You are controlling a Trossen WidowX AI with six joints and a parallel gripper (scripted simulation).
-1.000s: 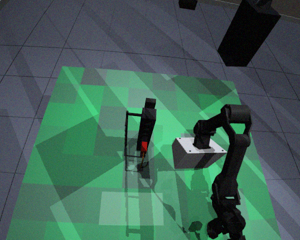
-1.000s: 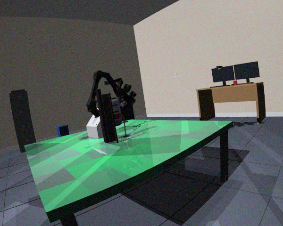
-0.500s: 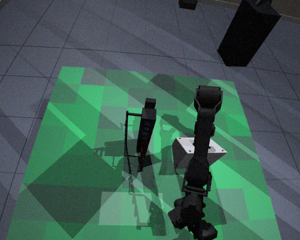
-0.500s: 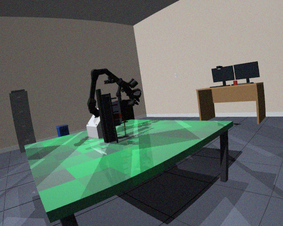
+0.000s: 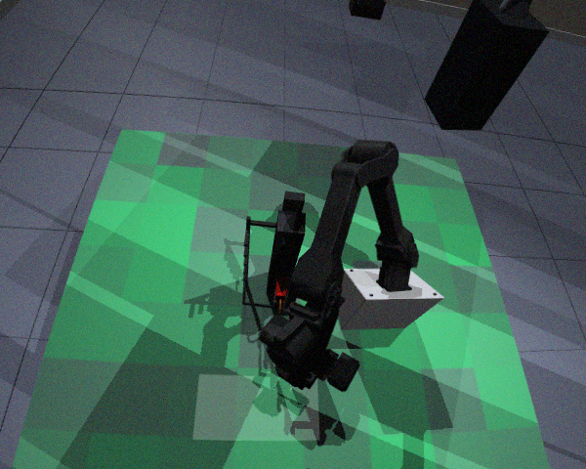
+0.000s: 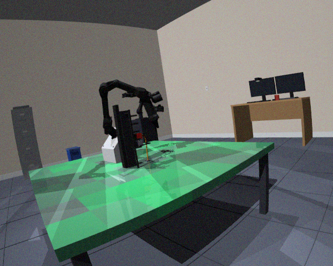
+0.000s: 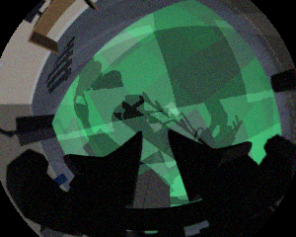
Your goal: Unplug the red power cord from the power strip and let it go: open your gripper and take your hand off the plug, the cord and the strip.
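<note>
Right now the red plug is 1 cm ahead of my gripper tip, 22 cm to the right of it and 2 cm below it.
</note>
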